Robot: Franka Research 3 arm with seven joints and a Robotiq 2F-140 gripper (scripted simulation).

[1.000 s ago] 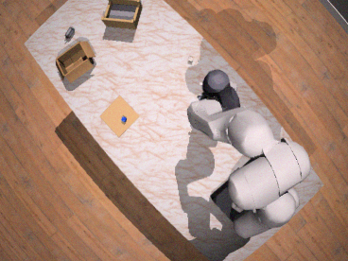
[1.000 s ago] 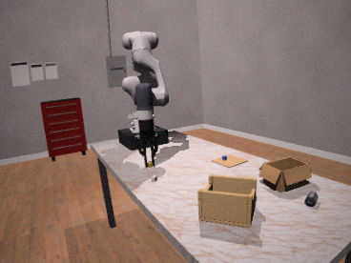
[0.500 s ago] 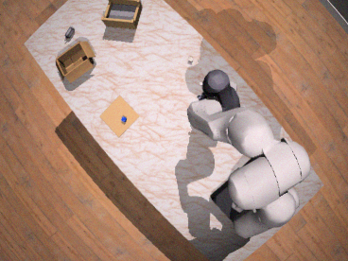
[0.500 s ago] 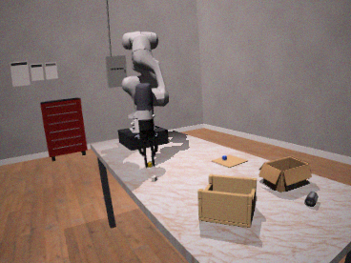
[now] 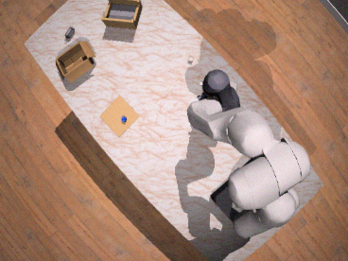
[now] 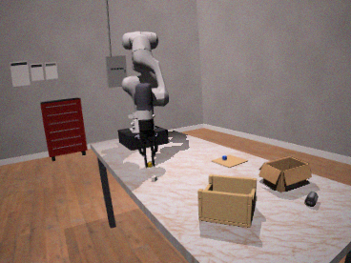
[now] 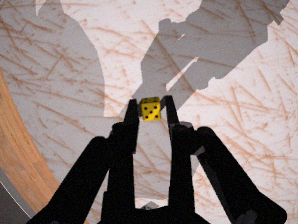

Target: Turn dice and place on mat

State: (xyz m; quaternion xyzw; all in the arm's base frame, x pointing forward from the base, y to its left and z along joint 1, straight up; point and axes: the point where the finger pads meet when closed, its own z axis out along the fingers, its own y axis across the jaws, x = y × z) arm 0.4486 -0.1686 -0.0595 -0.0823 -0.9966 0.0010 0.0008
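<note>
The yellow die is 3 cm below my hand. From my hand the other things lie so: white die 18 cm ahead, 6 cm to the right, 3 cm below; blue die 18 cm ahead, 36 cm to the left, 2 cm below; tan mat 21 cm ahead, 37 cm to the left, 3 cm below.
</note>
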